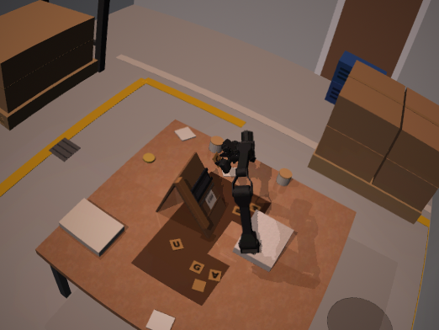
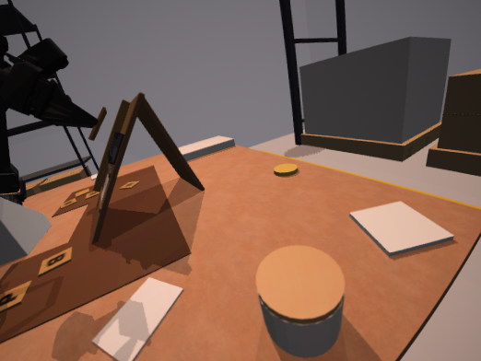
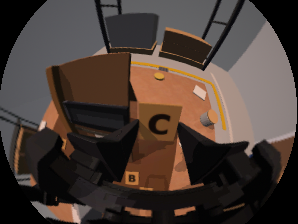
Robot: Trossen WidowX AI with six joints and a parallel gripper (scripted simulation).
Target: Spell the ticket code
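Now: gripper tip 6 cm past the white ticket, 13 cm to the right of it and 14 cm above it. Also, from my gripper tip: dark mat (16 cm behind, 24 cm to the left, 24 cm below); then yellow disc (40 cm ahead, 23 cm below); then white card (2 cm behind, 21 cm to the right, 24 cm below).
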